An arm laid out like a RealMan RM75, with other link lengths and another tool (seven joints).
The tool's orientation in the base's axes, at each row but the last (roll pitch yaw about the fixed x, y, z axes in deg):
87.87 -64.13 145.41
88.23 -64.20 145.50
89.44 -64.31 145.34
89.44 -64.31 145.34
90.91 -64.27 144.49
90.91 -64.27 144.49
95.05 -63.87 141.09
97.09 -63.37 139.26
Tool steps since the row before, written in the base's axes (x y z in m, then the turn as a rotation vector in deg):
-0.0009 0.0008 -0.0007 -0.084 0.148 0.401
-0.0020 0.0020 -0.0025 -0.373 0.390 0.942
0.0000 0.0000 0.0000 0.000 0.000 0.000
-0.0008 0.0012 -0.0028 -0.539 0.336 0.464
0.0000 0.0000 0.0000 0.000 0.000 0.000
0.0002 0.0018 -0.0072 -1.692 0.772 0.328
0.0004 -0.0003 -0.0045 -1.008 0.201 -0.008
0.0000 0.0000 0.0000 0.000 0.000 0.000
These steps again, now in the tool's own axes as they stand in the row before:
-0.0001 -0.0014 0.0001 0.428 0.034 0.075
-0.0010 -0.0036 0.0004 1.078 -0.069 0.108
0.0000 0.0000 0.0000 0.000 0.000 0.000
-0.0019 -0.0024 0.0005 0.693 -0.370 -0.034
0.0000 0.0000 0.0000 0.000 0.000 0.000
-0.0061 -0.0039 0.0016 1.088 -1.508 -0.330
-0.0043 -0.0015 0.0002 0.394 -0.860 -0.403
0.0000 0.0000 0.0000 0.000 0.000 0.000

